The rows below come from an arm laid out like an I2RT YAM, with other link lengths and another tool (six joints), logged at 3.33 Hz.
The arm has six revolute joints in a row. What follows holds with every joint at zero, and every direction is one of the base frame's. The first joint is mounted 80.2 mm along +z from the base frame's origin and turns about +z. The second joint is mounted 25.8 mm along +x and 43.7 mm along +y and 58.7 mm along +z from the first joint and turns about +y. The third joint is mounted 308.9 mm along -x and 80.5 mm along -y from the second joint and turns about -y. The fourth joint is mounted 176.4 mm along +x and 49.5 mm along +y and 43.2 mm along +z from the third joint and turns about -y. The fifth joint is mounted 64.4 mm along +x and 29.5 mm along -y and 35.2 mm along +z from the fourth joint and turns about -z. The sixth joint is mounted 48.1 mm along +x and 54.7 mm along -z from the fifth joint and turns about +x. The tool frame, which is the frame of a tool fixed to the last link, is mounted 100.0 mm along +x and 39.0 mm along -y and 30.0 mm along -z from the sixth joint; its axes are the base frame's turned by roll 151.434, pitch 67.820 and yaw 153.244 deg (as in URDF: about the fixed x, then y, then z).
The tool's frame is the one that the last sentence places.
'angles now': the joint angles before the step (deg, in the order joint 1, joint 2, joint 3, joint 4, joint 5, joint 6). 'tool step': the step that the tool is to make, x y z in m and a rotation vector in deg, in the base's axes. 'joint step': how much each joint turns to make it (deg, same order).
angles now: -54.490, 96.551, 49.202, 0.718, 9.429, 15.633
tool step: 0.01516, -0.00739, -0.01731, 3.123, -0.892, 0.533
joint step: 0.346, 4.977, 2.127, 0.600, -2.011, 1.590
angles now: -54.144, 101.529, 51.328, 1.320, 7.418, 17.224
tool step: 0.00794, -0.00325, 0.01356, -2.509, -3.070, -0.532
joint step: 0.619, -1.794, 0.588, 1.257, 0.053, 1.535
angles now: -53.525, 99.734, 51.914, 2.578, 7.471, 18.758
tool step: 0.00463, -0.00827, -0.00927, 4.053, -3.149, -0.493
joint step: -2.532, 2.979, 2.968, -1.655, -4.950, 1.946
